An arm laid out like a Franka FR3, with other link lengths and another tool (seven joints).
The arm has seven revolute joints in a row. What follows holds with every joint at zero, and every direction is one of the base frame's. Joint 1 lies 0.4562 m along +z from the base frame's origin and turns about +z. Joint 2 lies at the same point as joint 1 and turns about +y. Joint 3 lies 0.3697 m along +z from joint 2 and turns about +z. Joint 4 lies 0.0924 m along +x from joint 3 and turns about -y. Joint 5 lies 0.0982 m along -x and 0.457 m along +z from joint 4 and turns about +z. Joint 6 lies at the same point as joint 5 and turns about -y. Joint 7 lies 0.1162 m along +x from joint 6 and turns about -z. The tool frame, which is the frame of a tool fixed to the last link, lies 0.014 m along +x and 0.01 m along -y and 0.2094 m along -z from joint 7; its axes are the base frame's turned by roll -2.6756, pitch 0 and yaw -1.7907 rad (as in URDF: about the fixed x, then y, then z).
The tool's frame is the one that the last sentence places.
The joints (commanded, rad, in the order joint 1, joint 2, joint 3, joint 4, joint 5, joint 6, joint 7), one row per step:
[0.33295, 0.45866, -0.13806, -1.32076, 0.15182, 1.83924, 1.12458]
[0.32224, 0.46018, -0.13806, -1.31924, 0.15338, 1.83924, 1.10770]
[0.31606, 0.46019, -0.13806, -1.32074, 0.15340, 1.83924, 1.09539]
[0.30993, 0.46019, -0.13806, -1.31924, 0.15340, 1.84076, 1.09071]
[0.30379, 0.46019, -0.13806, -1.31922, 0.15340, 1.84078, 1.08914]
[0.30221, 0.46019, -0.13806, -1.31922, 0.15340, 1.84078, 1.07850]
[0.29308, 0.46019, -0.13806, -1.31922, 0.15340, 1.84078, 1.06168]
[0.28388, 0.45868, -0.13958, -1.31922, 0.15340, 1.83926, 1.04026]
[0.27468, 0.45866, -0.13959, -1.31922, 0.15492, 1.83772, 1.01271]
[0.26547, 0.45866, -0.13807, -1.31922, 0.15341, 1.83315, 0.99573]
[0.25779, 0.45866, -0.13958, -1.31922, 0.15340, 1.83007, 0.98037]
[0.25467, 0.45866, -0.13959, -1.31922, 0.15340, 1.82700, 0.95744]
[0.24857, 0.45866, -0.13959, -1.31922, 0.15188, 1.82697, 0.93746]
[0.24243, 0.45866, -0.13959, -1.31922, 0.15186, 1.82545, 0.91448]
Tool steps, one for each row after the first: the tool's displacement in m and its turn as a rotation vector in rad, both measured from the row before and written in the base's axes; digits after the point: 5 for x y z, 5 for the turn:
[0.00263, -0.00835, -0.00036, 0.00052, -0.00140, 0.00585]
[0.00103, -0.00518, -0.00089, -0.00085, 0.00028, 0.00596]
[0.00173, -0.00490, 0.00109, 0.00029, -0.00342, -0.00152]
[0.00106, -0.00505, 0.00002, -0.00007, -0.00019, -0.00458]
[0.00044, -0.00130, 0.00001, -0.00054, -0.00104, 0.00900]
[0.00175, -0.00753, 0.00002, -0.00086, -0.00163, 0.00759]
[0.00152, -0.00873, 0.00115, -0.00154, -0.00220, 0.01086]
[0.00145, -0.00737, -0.00015, -0.00016, -0.00094, 0.01801]
[0.00049, -0.00687, -0.00062, -0.00219, 0.00288, 0.00975]
[0.00079, -0.00746, -0.00032, -0.00171, 0.00143, 0.00652]
[0.00016, -0.00260, -0.00037, -0.00134, 0.00090, 0.01995]
[0.00110, -0.00530, 0.00002, -0.00236, -0.00198, 0.01408]
[0.00079, -0.00508, -0.00017, -0.00116, -0.00059, 0.01686]

